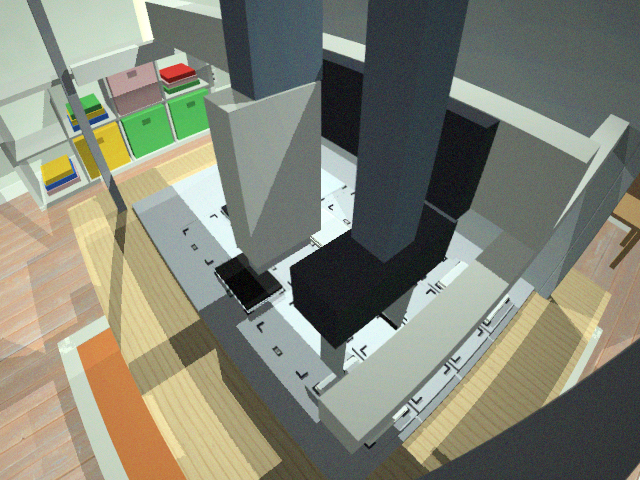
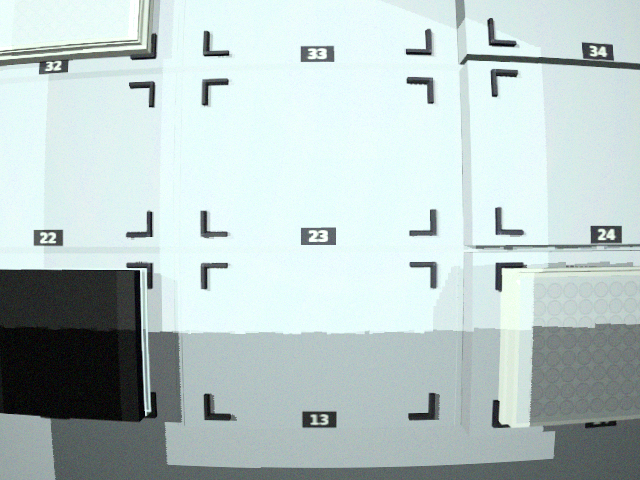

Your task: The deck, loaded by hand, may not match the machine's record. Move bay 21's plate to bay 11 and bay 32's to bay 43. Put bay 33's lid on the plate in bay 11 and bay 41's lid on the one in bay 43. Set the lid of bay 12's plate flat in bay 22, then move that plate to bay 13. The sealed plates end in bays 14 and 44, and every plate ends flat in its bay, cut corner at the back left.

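Frame: origin at the robot's base, x left, y up, z ahead, level; centimetres.
Seen in the pictures: gripper, fingertip midpoint: (image 1: 361, 342); robot's base, origin of the base link: (image 1: 184, 231).
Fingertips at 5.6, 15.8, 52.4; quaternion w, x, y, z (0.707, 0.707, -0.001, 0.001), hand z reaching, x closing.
Pixels of each thing's middle, then the offset from my fingertips to it, as dx, dy, dz. "spot": a spot on its surface instead.
- black-topped plate, body centre: (image 2: 37, 342) (image 1: 247, 278) -1.3, -14.5, -29.6
- dark edge, surface spot: (image 1: 224, 210) spot: +5.2, -14.2, -50.7
- cream plate, body centre: (image 1: 327, 231) +20.1, -15.0, -29.6
- pale plate with round wells, body centre: (image 2: 613, 343) (image 1: 361, 398) -1.3, -13.6, +3.2
My gripper (image 1: 366, 345) is open. Its two jaws hang wide apart over the deck, and no plate shows between them. A black-topped plate (image 1: 247, 283) (image 2: 67, 343) with a thin pale edge sits in bay 12. A dark edge (image 1: 224, 210) of another plate shows behind the grey column. A cream plate (image 1: 320, 235) (image 2: 72, 23) sits in bay 32. A pale plate with round wells (image 2: 584, 356) sits in bay 14. Bays 13 (image 2: 310, 361) and 23 (image 2: 315, 155) are bare; the visible front part of bay 33 shows no lid. Bay 41 is hidden, and cut corners cannot be made out.
A wide grey column (image 1: 279, 175) stands left of the gripper's dark post (image 1: 403, 118). A long pale beam (image 1: 413, 351) crosses the right side and hides part of the deck. White pieces (image 1: 452, 273) (image 1: 498, 308) show beside it. Black housings (image 1: 454, 160) stand behind.
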